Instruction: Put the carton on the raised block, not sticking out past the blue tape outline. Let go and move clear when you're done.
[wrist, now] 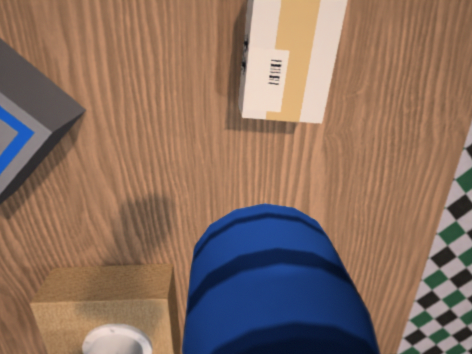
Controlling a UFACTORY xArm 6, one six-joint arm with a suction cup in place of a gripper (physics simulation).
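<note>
The carton is white with a tan tape strip and a barcode label. It lies on the wooden table in the upper part of the wrist view, and its far end is cut off by the top edge. The raised block is grey, at the left edge, and one corner of it shows. A corner of the blue tape outline is visible on its top. My suction cup is blue, at the lower middle, apart from both the carton and the block. No object shows on it; its underside is hidden.
A light wooden pedestal stands at the lower left, with a round white flange on top. The wooden table ends at the right, where a green, black and white checkered floor shows.
</note>
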